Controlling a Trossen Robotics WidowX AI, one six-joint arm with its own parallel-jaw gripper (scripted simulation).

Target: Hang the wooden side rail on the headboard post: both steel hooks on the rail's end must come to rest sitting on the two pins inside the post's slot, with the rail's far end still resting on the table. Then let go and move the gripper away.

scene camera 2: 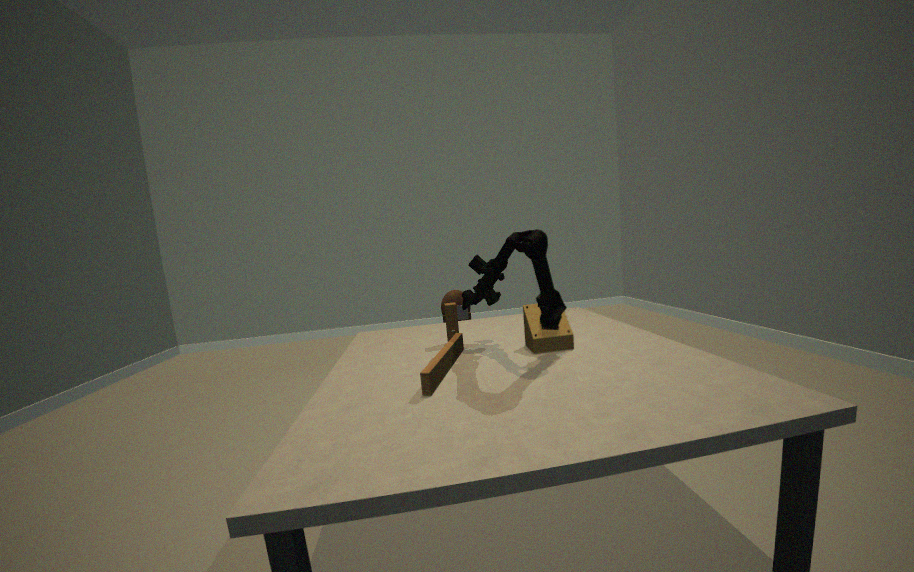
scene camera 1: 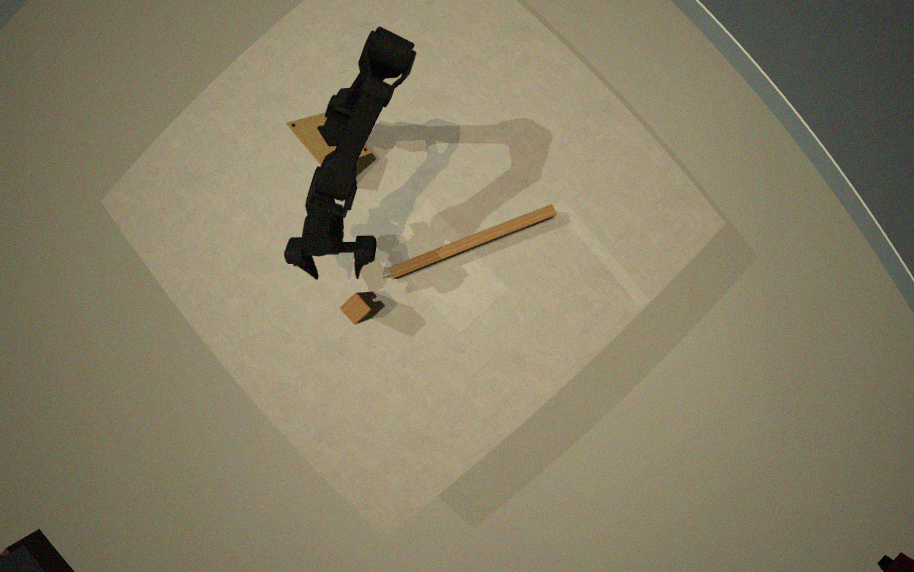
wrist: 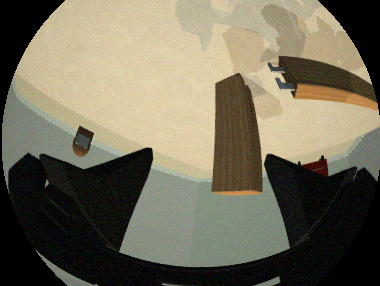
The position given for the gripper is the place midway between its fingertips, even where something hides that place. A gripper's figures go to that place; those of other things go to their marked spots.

The gripper [scene camera 1: 337, 277]: 96 cm from the lens. A wooden side rail [scene camera 1: 538, 216]: 104 cm from the lens. A headboard post [scene camera 1: 360, 307] is 93 cm from the lens. The marked spots on the headboard post and the wooden side rail are 47 cm apart.
